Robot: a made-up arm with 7 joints. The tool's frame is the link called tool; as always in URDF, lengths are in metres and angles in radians.
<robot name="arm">
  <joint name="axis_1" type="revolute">
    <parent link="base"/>
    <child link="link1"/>
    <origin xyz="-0.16 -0.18 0.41" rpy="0 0 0"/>
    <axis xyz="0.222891 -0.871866 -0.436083"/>
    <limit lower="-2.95" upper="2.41"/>
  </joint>
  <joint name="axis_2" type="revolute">
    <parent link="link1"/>
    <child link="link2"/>
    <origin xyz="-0.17 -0.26 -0.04" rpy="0 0 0"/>
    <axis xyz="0 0 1"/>
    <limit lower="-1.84" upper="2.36"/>
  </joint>
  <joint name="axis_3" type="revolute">
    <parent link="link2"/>
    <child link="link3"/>
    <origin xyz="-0.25 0.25 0.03" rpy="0 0 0"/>
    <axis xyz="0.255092 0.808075 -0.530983"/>
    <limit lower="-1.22" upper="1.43"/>
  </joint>
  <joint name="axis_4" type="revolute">
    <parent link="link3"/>
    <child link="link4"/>
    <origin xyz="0.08 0.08 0.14" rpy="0 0 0"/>
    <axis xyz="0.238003 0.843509 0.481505"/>
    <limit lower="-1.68" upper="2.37"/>
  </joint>
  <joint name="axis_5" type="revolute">
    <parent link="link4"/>
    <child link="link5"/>
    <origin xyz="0 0.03 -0.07" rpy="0 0 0"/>
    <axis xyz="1 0 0"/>
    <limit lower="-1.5" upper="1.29"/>
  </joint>
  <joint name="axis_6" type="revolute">
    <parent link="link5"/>
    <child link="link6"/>
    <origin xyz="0.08 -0.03 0" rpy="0 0 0"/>
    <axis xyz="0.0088 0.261 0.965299"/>
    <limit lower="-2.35" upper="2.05"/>
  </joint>
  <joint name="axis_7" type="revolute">
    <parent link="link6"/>
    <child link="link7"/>
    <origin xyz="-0.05 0.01 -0.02" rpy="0 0 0"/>
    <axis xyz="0 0 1"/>
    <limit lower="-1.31" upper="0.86"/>
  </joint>
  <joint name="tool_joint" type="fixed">
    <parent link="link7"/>
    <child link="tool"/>
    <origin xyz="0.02 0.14 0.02" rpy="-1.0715 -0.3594 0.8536"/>
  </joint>
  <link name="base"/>
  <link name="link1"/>
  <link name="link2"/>
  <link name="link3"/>
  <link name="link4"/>
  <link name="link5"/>
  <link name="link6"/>
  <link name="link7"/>
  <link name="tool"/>
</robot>
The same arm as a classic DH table. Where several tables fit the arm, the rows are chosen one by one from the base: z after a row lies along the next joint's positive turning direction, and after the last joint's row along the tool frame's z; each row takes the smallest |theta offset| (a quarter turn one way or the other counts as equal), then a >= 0, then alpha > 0; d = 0 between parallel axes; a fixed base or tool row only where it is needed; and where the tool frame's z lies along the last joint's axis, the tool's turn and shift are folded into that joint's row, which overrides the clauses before.
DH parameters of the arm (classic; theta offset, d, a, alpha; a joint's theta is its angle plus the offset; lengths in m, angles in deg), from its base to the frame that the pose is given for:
base (fixed): 14.34 0.4753 -0.1996 115.85
axis_1: 0 0.3829 -0.2291 -115.85
axis_2: -31.86 0.1939 -0.3137 -122.07
axis_3: -1.77 0.1084 0.0575 60.88
axis_4: -80.55 0.186 -0.0757 -76.23
axis_5: 45.15 0.0822 0.029 89.5
axis_6: 88.14 0.024 -0.0503 15.14
axis_7: 61.7 -0.0574 0.131 -63.37
tool (fixed): -23.17 0.0595 0 0
Joint limits (deg, base to tool): -169.02..138.08 -105.42..135.22 -69.9..81.93 -96.26..135.79 -85.94..73.91 -134.65..117.46 -75.06..49.27

